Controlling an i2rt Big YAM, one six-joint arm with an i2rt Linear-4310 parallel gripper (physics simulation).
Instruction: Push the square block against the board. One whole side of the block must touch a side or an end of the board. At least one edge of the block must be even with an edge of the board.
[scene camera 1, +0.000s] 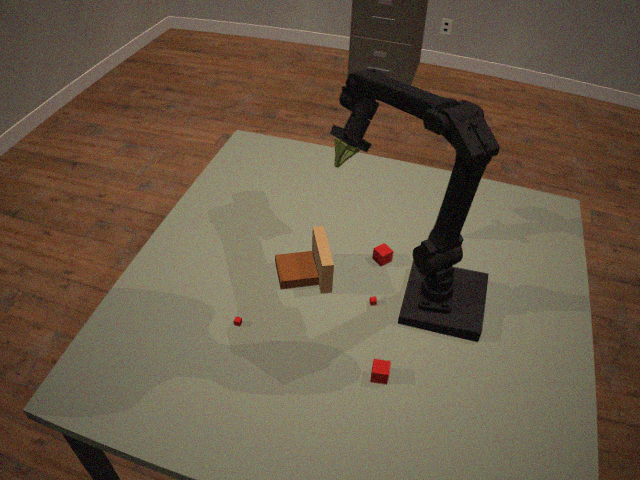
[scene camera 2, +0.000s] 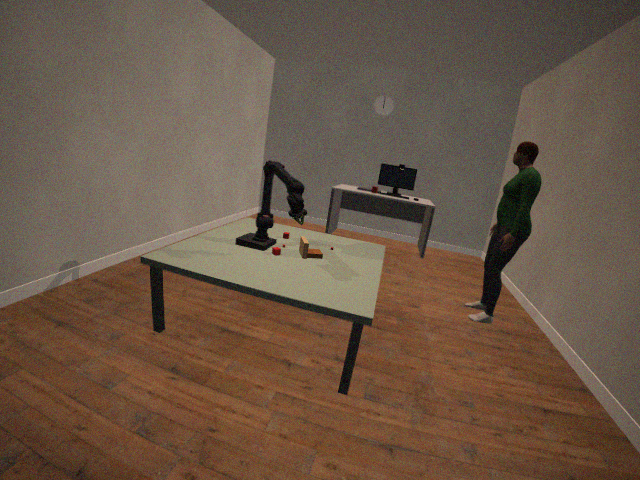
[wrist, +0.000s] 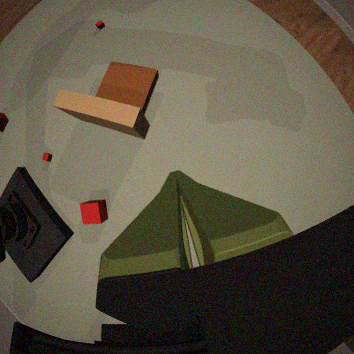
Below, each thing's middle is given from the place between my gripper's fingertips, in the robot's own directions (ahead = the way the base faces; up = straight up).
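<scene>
There's a tan board (scene camera 1: 321, 252) that's 19 cm below my hand and 17 cm to the left of it. And the square block (scene camera 1: 294, 270), that one's 23 cm below my hand, 6 cm ahead of it and 19 cm to the left of it.
</scene>
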